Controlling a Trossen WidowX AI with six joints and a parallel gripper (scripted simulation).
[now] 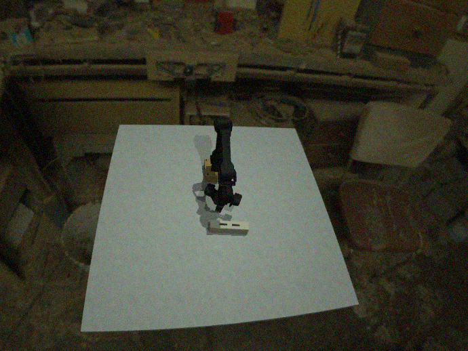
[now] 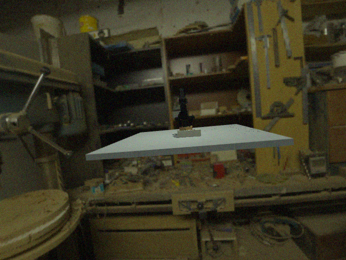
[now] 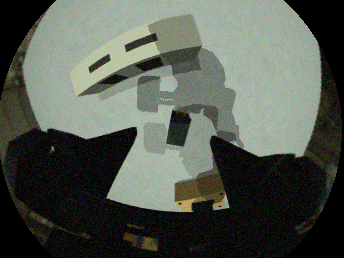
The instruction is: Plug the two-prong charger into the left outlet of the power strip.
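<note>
Now: the two-prong charger 1 cm to the right of my gripper tip and 5 cm below it.
</note>
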